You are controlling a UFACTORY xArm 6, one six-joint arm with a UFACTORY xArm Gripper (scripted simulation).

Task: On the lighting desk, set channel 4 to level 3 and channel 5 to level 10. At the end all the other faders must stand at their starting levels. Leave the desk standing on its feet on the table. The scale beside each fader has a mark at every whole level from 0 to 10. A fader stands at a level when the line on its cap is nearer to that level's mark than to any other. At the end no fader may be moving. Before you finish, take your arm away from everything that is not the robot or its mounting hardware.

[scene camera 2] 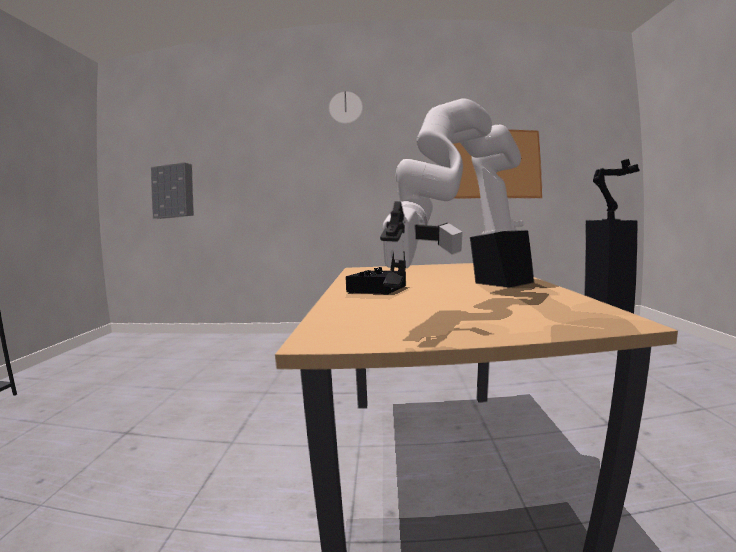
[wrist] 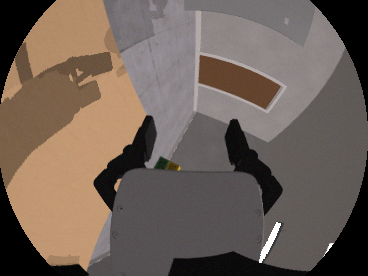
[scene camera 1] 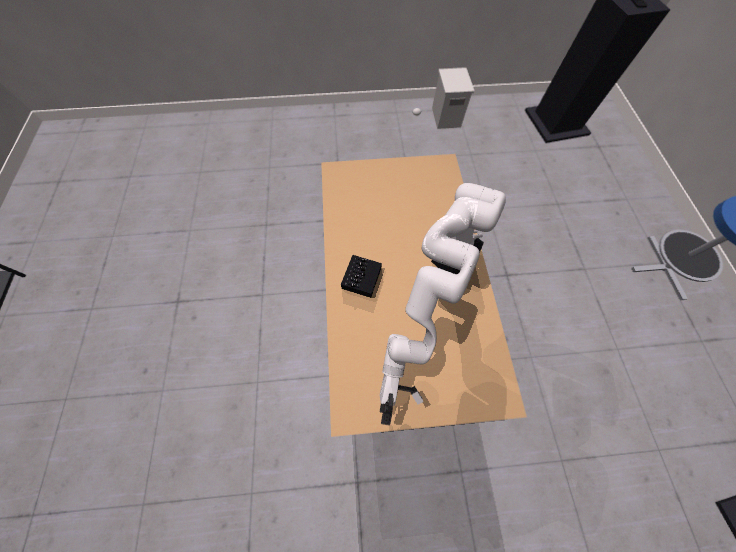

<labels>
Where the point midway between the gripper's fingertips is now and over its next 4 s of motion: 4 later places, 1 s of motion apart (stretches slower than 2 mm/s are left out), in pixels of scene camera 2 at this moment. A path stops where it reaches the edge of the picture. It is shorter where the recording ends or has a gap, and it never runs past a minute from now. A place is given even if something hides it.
The gripper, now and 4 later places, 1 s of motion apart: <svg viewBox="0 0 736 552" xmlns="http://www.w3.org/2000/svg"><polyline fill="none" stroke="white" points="390,263 332,264 360,243 373,234 352,254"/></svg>
</labels>
